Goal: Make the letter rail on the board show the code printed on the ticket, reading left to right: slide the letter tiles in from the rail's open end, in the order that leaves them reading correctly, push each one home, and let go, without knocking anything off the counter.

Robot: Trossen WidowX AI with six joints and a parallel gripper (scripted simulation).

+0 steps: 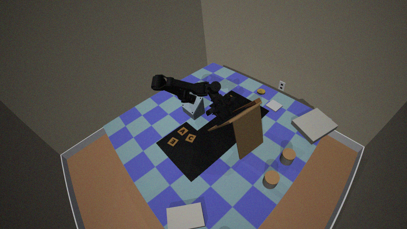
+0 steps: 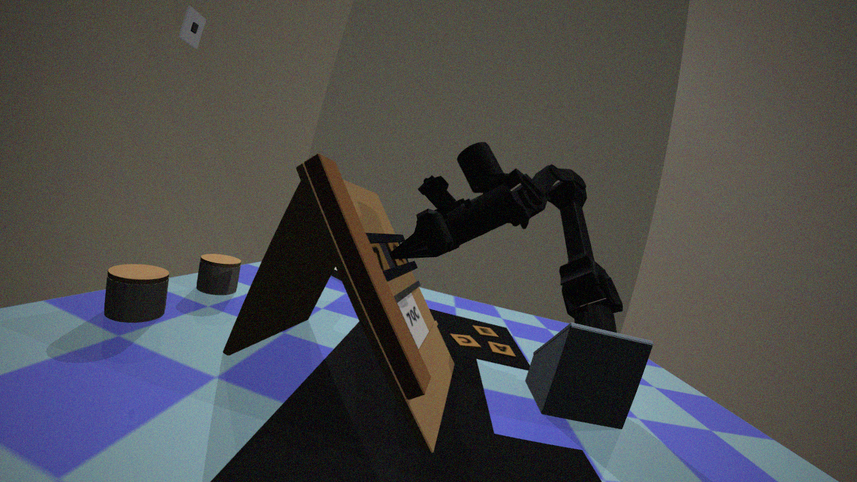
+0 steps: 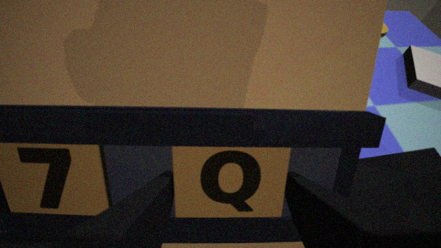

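The white ticket lies 8 cm below my gripper tip, 5 cm to the left of it and 5 cm behind it. Round my gripper tip: black mat: 18 cm below, 16 cm behind, 4 cm to the left; small white plate: 46 cm to the left, 18 cm below, 13 cm ahead; q tile: right at my gripper tip.
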